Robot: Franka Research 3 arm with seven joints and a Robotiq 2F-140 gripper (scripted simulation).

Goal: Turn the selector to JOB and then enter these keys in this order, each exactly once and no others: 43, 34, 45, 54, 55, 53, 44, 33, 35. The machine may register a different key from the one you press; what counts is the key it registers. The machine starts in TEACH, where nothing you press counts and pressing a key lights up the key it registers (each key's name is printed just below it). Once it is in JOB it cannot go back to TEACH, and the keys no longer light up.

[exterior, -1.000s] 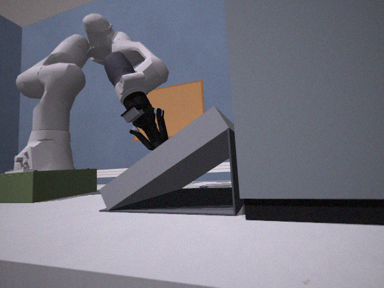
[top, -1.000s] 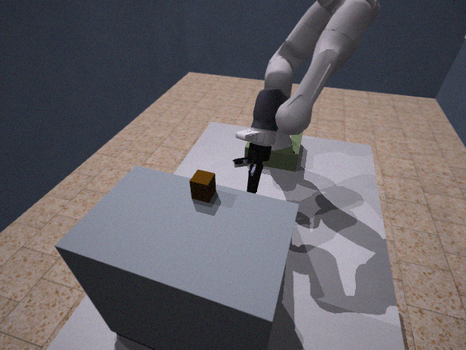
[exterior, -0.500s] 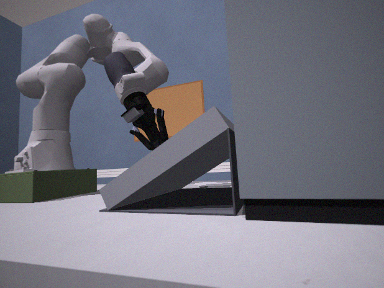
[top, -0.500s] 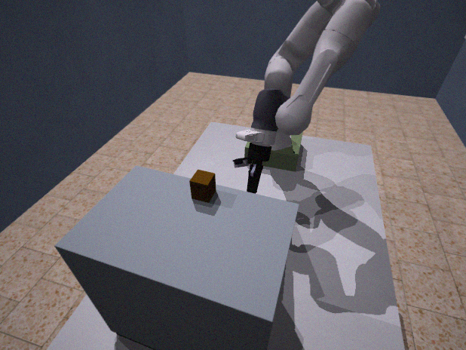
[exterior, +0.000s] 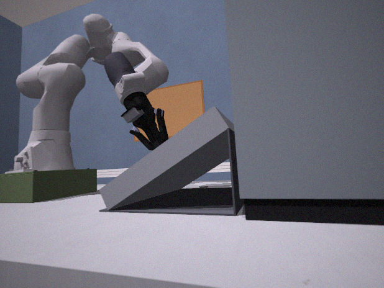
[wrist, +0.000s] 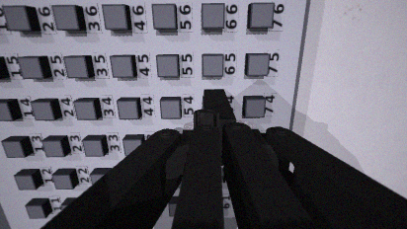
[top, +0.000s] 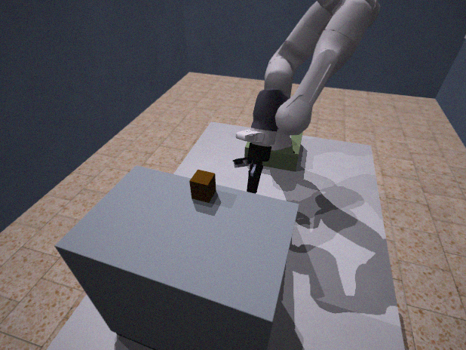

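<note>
Right now my hand is 3 cm above the key 64 and 2 cm short of it. From my hand the other things lie so: key 55: 5 cm ahead, 3 cm to the right, 1 cm below; then key 74: 5 cm below, 1 cm behind; then key 54: 5 cm ahead, 1 cm below.
</note>
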